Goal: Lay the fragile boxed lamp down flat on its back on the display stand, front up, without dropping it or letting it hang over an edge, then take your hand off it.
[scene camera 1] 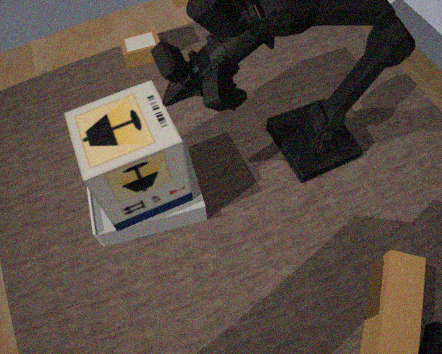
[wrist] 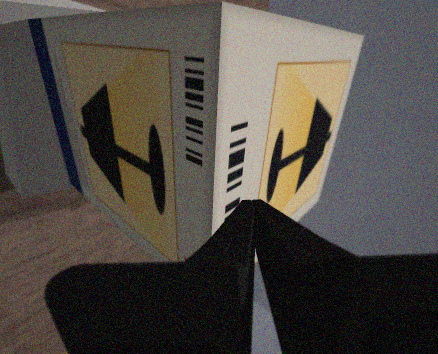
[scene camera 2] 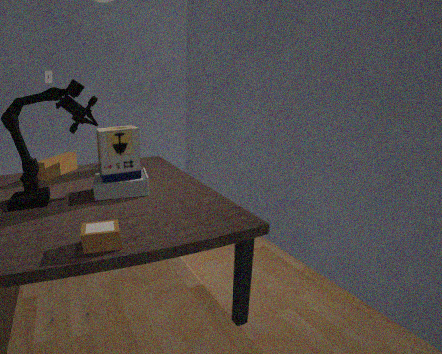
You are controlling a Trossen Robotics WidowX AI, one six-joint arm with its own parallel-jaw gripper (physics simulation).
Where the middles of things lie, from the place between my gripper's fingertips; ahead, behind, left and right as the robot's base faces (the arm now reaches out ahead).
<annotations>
Right now my hand is 90 mm short of the boxed lamp (scene camera 1: 131,158) and 130 mm above it. From my hand the other things lie so: display stand (scene camera 1: 194,211) 90 mm ahead, 280 mm below.
</annotations>
